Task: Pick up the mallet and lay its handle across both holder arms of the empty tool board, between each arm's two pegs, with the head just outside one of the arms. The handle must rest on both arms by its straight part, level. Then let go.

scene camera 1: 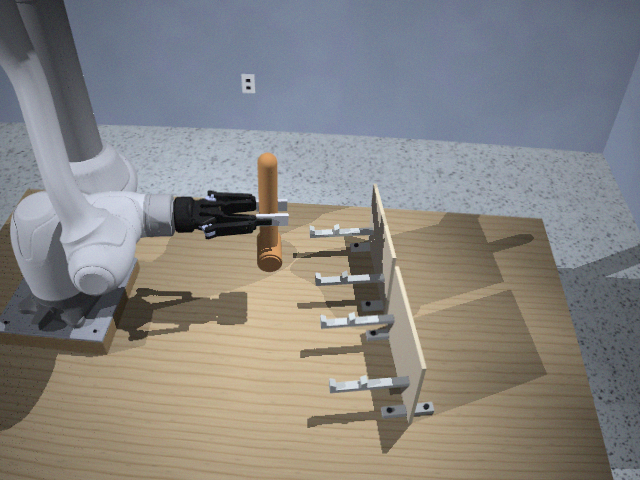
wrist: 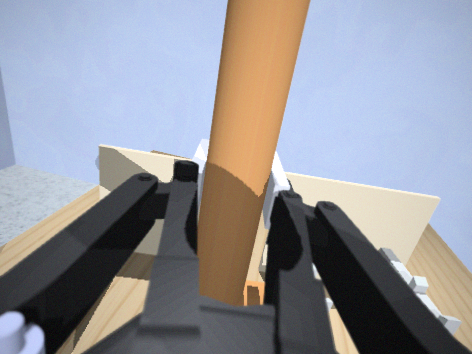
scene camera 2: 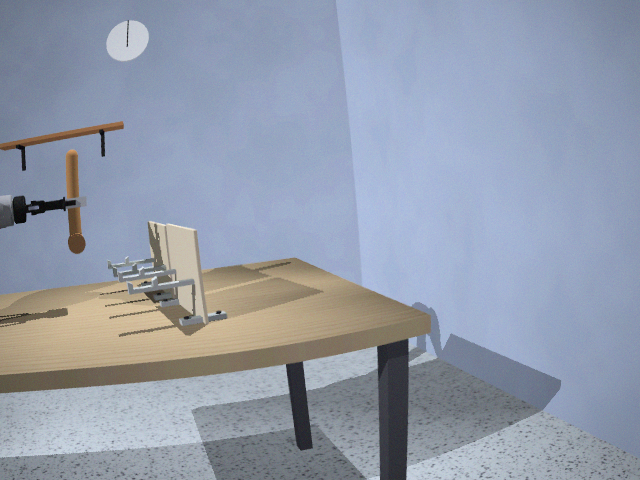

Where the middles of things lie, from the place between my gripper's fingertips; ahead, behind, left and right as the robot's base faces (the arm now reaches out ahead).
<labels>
My gripper is now 4 cm past the orange mallet (scene camera 1: 267, 164), 2 cm to the left of it and 1 cm below it.
</labels>
